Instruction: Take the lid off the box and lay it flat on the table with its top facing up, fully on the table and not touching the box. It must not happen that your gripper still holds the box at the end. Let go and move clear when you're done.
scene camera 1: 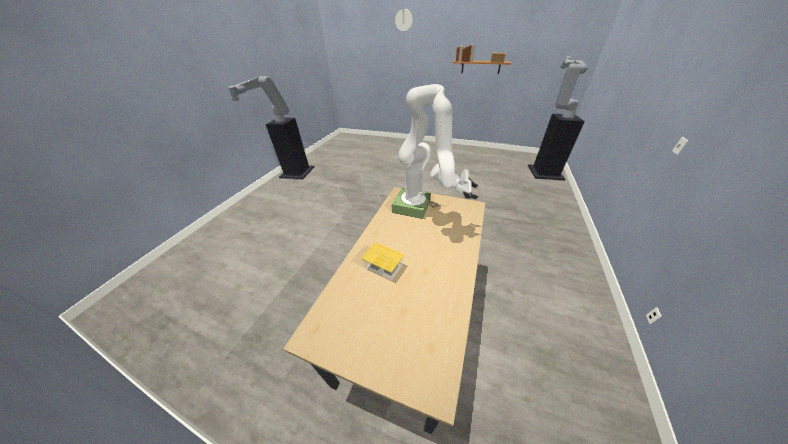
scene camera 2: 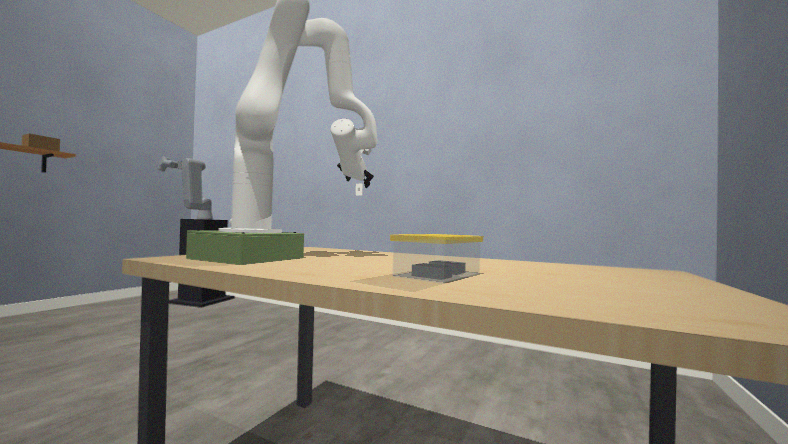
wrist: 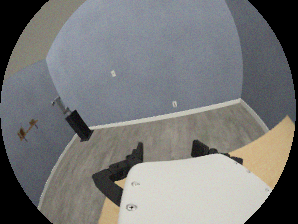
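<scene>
There's a yellow lid (scene camera 2: 421, 238) that's 0.70 m from the lens, and a clear box (scene camera 2: 439, 263) at 0.69 m from the lens.
</scene>
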